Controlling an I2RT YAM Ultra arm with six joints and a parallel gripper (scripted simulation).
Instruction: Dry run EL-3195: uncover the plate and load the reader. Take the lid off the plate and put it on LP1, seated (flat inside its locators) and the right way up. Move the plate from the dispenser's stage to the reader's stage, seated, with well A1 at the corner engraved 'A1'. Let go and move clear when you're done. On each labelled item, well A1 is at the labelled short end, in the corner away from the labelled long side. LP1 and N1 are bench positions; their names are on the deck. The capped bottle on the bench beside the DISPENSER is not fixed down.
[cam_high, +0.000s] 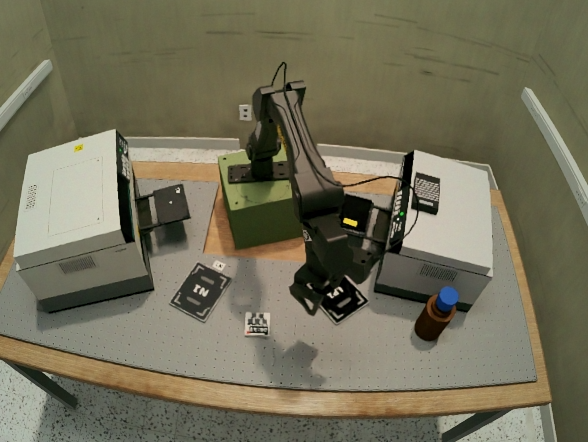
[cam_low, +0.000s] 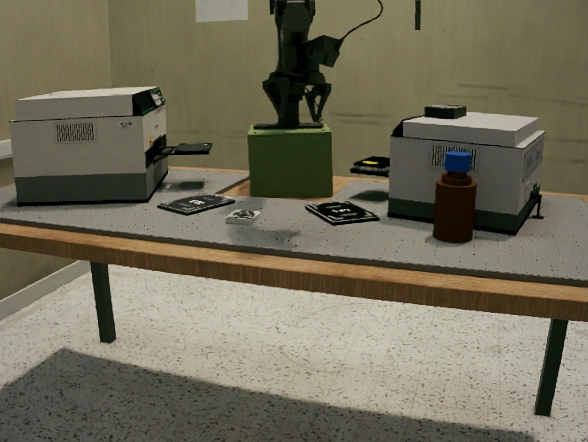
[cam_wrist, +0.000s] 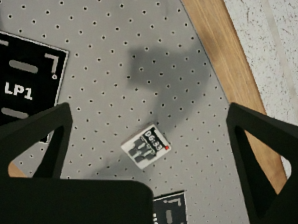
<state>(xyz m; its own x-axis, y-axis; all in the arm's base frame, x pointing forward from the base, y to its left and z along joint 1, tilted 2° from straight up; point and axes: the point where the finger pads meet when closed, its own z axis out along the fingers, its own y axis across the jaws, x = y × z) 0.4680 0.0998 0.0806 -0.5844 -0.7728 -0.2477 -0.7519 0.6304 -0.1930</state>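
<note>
My hand is 370 mm past the lid, 160 mm to the right of it and 160 mm above it. Round my hand: clear well plate (370 mm behind, 160 mm to the left, 160 mm below).
</note>
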